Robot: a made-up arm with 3 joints. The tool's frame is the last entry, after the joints.
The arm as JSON. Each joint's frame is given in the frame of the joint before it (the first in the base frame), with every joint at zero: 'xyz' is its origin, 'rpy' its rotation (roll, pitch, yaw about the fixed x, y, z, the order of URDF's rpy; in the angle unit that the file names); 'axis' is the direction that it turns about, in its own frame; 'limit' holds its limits. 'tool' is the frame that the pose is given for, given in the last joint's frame.
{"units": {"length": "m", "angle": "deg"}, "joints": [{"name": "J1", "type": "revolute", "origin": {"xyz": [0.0, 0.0, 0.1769], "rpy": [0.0, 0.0, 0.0]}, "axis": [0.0, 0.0, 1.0], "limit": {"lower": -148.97, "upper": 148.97}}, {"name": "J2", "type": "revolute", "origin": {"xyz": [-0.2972, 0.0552, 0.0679], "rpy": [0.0, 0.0, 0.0]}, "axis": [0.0, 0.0, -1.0], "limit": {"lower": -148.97, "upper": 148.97}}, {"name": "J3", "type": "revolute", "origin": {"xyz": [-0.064, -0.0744, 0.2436], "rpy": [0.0, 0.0, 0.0]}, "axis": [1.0, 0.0, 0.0], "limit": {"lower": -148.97, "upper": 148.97}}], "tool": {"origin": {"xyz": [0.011, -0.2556, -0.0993], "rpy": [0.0, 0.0, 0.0]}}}
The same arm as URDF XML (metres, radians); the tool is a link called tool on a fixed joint. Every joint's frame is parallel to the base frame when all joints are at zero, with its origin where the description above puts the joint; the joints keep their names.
<robot name="arm">
  <link name="base_link"/>
  <link name="link1"/>
  <link name="link2"/>
  <link name="link3"/>
  <link name="tool"/>
  <joint name="J1" type="revolute">
    <parent link="base_link"/>
    <child link="link1"/>
    <origin xyz="0.0000 0.0000 0.1769"/>
    <axis xyz="0 0 1"/>
    <limit lower="-2.6000" upper="2.6000"/>
  </joint>
  <joint name="J2" type="revolute">
    <parent link="link1"/>
    <child link="link2"/>
    <origin xyz="-0.2972 0.0552 0.0679"/>
    <axis xyz="0 0 -1"/>
    <limit lower="-2.6000" upper="2.6000"/>
  </joint>
  <joint name="J3" type="revolute">
    <parent link="link2"/>
    <child link="link3"/>
    <origin xyz="-0.0640 -0.0744 0.2436"/>
    <axis xyz="1 0 0"/>
    <limit lower="-2.6000" upper="2.6000"/>
  </joint>
  <joint name="tool_joint" type="fixed">
    <parent link="link3"/>
    <child link="tool"/>
    <origin xyz="0.0110 -0.2556 -0.0993"/>
  </joint>
</robot>

